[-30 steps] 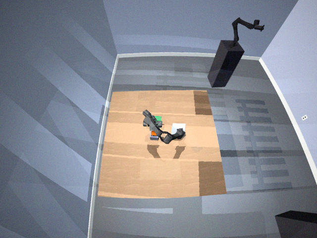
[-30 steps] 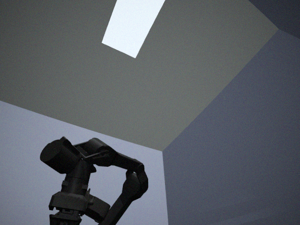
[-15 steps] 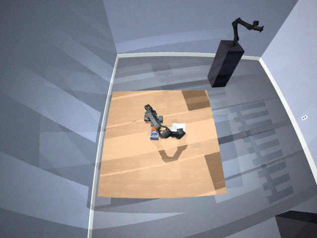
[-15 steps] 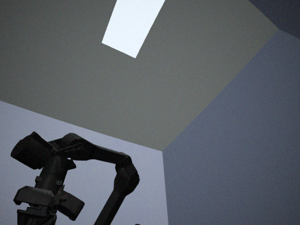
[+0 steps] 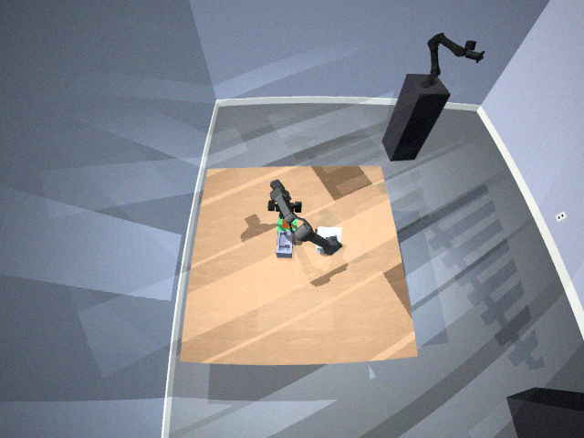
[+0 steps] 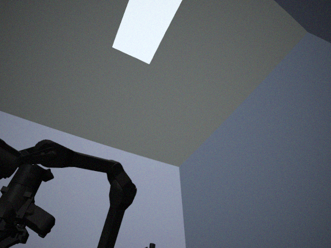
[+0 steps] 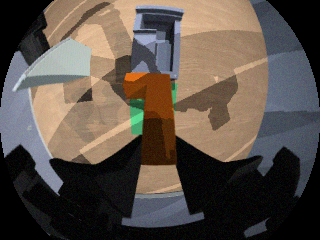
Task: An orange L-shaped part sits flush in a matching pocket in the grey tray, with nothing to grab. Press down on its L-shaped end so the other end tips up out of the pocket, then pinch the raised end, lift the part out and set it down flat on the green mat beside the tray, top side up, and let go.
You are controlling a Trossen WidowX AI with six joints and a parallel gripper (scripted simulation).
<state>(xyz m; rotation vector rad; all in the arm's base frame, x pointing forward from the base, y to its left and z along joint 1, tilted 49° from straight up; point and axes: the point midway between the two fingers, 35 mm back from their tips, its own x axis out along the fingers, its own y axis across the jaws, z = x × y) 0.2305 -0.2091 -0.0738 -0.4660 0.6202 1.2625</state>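
My gripper tip is now 17 cm above the green mat, 1 cm to the left of it and 1 cm past it. The rest, counted from my gripper tip: orange L-shaped part 3 cm to the left, 3 cm below, 1 cm behind.
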